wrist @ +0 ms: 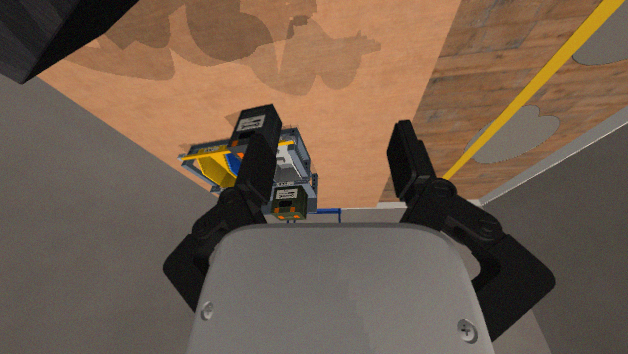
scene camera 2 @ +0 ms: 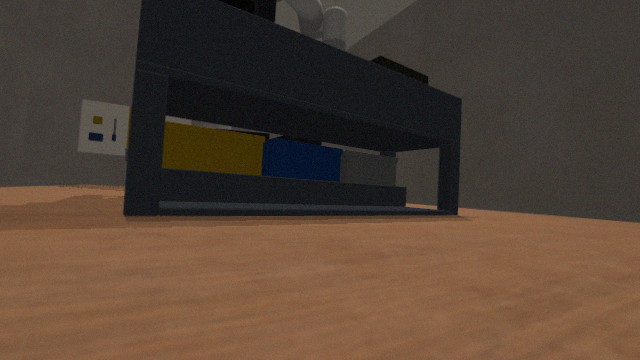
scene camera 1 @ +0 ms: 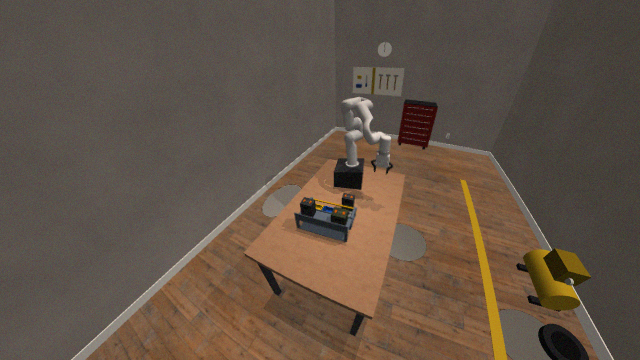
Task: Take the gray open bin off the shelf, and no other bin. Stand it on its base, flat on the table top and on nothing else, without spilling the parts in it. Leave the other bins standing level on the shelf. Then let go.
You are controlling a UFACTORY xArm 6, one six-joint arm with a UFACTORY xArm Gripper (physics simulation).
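Where they show: gripper, between the fingertips: (wrist: pixel 327 141) (scene camera 1: pixel 380 172); arm's base, origin of its link: (scene camera 1: pixel 352 163).
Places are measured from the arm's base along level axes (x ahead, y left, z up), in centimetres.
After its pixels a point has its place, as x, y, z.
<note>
The gray open bin (scene camera 2: pixel 369 169) @(63.5, 13.0, -12.3) (wrist: pixel 287 167) @(62.9, 11.8, -17.0) stands level in the shelf (scene camera 1: pixel 321 230) @(69.8, 2.3, -17.5) (scene camera 2: pixel 300 75) @(74.1, -3.2, -5.7) (wrist: pixel 301 145) @(50.7, 19.8, -16.5), beside the blue bin (scene camera 1: pixel 328 209) @(49.0, -2.0, -16.5) (scene camera 2: pixel 302 160) @(64.8, 1.6, -12.1) (wrist: pixel 233 162) @(52.7, -3.4, -12.9). The yellow bin (scene camera 1: pixel 319 207) @(49.8, -9.8, -16.7) (scene camera 2: pixel 212 150) @(65.8, -9.1, -12.2) (wrist: pixel 215 167) @(57.5, -14.1, -14.9) is on the blue bin's other side. In the wrist view my left finger hides part of the bins. The parts inside the gray bin are hard to make out. My gripper (scene camera 1: pixel 380 171) @(20.8, 29.9, 10.6) (wrist: pixel 327 141) @(20.8, 29.9, 10.6) is open and empty, pointing down, high above the table (scene camera 1: pixel 310 260) @(94.1, 6.9, -18.0) (scene camera 2: pixel 320 280) @(90.7, -9.4, -18.1) (wrist: pixel 350 115) @(42.3, 34.5, -18.1) near the robot base, well away from the shelf.
A dark green box (scene camera 1: pixel 340 216) @(68.0, 15.8, 1.6) (wrist: pixel 289 204) @(60.6, 15.0, -1.0) and a black box (scene camera 1: pixel 307 206) @(70.3, -7.0, 3.3) stand on the shelf's top. Another black box (scene camera 1: pixel 348 200) @(43.4, 12.5, -6.1) (wrist: pixel 257 122) @(36.6, 12.6, -11.7) stands on the robot's side of the bins. A yellow rail runs above the bin fronts. The black base block (scene camera 1: pixel 348 175) @(14.8, 1.8, -3.6) carries the arm.
</note>
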